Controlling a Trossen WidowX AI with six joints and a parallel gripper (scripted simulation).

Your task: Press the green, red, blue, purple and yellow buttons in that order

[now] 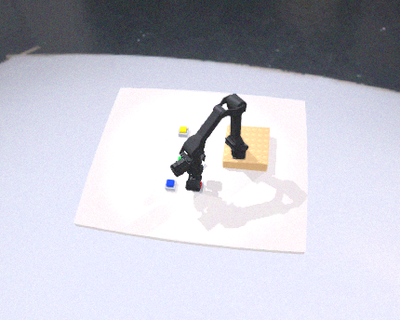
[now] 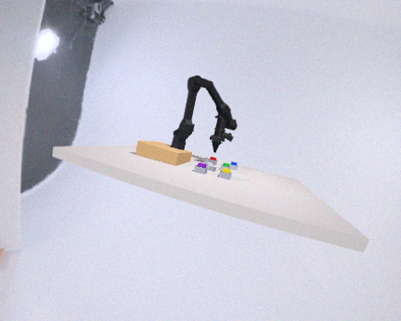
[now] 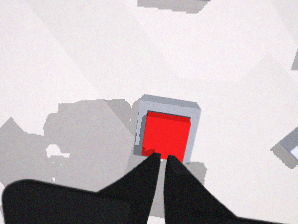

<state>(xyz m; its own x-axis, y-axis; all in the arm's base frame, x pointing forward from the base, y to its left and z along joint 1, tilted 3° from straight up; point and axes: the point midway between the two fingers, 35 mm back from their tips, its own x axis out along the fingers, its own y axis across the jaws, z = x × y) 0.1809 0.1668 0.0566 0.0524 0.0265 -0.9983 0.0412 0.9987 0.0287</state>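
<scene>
Right now the red button is 4 cm below my gripper tip. Round my gripper tip: green button (9 cm ahead, 13 cm to the right, 4 cm below); white block (13 cm to the right, 6 cm below); blue button (13 cm ahead, 4 cm below).
</scene>
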